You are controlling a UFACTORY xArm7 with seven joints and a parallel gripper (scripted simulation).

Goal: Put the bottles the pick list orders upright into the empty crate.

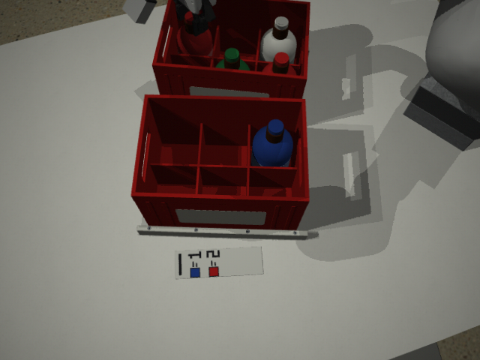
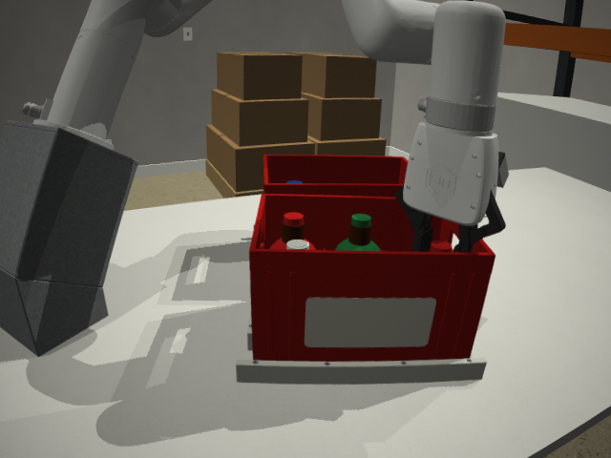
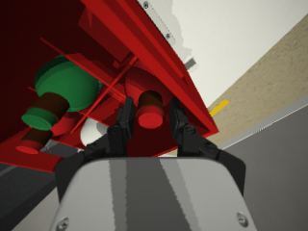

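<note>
My gripper is now 70 mm above the red bottle. From my hand the other things lie so: green bottle 70 mm behind, 100 mm to the left, 70 mm below; white bottle 170 mm behind, 20 mm to the left, 70 mm below; blue bottle 140 mm behind, 250 mm to the left, 70 mm below.
</note>
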